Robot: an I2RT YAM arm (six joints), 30 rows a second.
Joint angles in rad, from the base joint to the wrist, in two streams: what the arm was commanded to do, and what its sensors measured. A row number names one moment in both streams.
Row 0, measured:
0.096 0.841 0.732 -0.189 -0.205 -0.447
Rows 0 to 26, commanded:
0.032 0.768 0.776 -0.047 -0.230 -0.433
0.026 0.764 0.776 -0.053 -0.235 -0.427
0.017 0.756 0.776 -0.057 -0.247 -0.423
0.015 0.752 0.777 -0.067 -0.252 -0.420
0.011 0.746 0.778 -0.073 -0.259 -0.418
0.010 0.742 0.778 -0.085 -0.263 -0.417
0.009 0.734 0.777 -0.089 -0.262 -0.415
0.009 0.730 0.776 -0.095 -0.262 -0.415
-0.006 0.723 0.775 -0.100 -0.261 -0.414
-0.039 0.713 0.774 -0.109 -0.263 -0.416
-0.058 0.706 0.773 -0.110 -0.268 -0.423
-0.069 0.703 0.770 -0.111 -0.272 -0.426
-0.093 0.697 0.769 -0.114 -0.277 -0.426
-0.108 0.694 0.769 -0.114 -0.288 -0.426
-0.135 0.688 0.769 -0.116 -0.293 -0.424
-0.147 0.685 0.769 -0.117 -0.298 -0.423
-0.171 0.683 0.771 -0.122 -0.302 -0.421
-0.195 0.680 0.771 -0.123 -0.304 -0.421
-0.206 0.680 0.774 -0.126 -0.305 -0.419
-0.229 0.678 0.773 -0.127 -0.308 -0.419
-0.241 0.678 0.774 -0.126 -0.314 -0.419
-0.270 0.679 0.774 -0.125 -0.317 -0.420
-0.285 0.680 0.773 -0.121 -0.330 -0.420
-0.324 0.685 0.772 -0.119 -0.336 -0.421
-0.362 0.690 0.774 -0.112 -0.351 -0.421
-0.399 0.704 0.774 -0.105 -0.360 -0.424
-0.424 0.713 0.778 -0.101 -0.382 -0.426
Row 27, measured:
-0.329 0.725 0.732 -0.312 -0.323 -0.390
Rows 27 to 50, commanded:
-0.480 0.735 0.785 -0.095 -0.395 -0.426
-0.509 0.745 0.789 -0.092 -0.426 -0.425
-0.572 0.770 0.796 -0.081 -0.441 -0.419
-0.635 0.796 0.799 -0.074 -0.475 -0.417
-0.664 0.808 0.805 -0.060 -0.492 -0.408
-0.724 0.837 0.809 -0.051 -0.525 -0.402
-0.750 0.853 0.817 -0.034 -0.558 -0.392
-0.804 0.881 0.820 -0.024 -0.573 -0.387
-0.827 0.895 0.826 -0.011 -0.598 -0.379
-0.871 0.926 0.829 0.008 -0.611 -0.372
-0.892 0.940 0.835 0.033 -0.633 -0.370
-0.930 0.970 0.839 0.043 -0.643 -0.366
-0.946 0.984 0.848 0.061 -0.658 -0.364
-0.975 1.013 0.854 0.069 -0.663 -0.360
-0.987 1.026 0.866 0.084 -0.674 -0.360
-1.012 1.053 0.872 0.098 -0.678 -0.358
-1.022 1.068 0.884 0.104 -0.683 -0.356
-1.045 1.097 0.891 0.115 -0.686 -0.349
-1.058 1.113 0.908 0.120 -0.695 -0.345
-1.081 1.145 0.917 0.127 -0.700 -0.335
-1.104 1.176 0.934 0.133 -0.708 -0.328
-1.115 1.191 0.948 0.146 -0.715 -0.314
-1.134 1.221 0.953 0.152 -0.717 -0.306
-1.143 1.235 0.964 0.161 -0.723 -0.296
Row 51, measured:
-1.092 1.201 0.866 -0.050 -0.656 -0.325
